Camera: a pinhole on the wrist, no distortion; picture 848 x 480 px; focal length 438.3 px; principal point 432.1 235.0 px. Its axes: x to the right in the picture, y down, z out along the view. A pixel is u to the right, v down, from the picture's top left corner.
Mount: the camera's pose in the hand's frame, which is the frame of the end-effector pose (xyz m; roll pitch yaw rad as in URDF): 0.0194 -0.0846 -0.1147 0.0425 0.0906 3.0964
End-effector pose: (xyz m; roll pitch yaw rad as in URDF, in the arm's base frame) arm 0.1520 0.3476 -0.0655 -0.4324 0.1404 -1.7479
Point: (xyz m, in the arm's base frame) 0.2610 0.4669 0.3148
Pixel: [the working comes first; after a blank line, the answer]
In the camera's frame: 0.1644 0.0172 0.4920

579 250
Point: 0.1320 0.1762 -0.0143
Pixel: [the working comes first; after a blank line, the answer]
In the camera's frame: -0.1573 -0.0618 0.1763

41 81
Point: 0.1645 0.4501 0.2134
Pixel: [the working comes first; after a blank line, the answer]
In the camera's frame: 0.1267 0.0529 0.3610

586 299
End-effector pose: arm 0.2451 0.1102 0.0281 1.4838 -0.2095 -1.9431
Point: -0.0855 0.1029 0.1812
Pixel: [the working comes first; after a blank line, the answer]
In the camera's frame: -0.1667 -0.1691 0.4237

260 60
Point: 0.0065 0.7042 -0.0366
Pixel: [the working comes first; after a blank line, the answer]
In the camera's frame: 0.4401 -0.0325 0.5985

754 211
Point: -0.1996 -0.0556 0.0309
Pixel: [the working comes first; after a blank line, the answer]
In the camera's frame: -0.3312 0.0142 0.4334

97 249
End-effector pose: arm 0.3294 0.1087 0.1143 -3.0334 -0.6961 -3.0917
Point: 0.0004 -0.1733 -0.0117
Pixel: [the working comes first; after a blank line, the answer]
In the camera's frame: -0.2099 0.1560 0.4345

220 392
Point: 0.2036 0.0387 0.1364
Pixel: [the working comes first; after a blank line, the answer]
In the camera's frame: -0.1090 -0.0251 0.1791

165 174
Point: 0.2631 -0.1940 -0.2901
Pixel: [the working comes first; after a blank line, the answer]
In the camera's frame: 0.1615 0.2052 0.5158

569 409
